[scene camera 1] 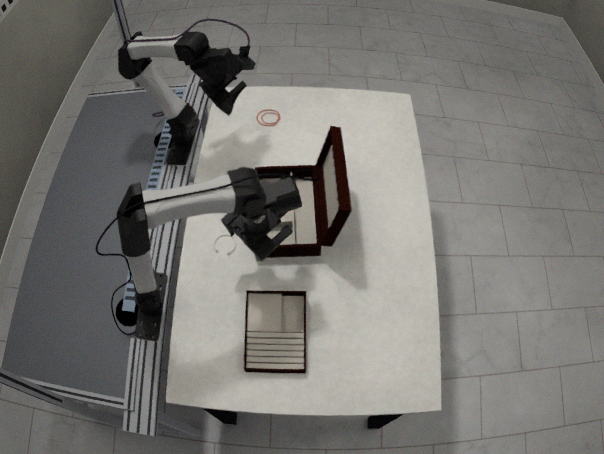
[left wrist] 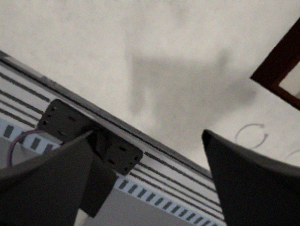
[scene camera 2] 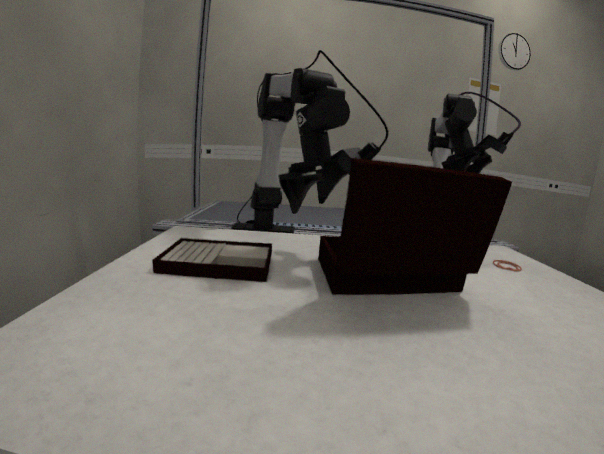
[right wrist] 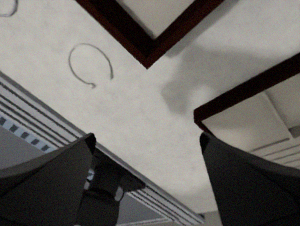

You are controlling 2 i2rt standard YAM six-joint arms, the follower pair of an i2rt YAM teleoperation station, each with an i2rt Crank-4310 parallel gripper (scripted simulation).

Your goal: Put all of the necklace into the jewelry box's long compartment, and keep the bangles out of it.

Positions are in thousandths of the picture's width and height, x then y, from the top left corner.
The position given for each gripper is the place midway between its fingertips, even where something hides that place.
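Observation:
A divided tray (scene camera 1: 445, 759) is visible, also at (scene camera 2: 296, 572); in the left wrist view the tray is out of frame. The right gripper (scene camera 2: 511, 459) appears as well at (scene camera 1: 406, 545) and (right wrist: 492, 600). The left gripper (scene camera 1: 370, 235) appears also at (left wrist: 498, 586).

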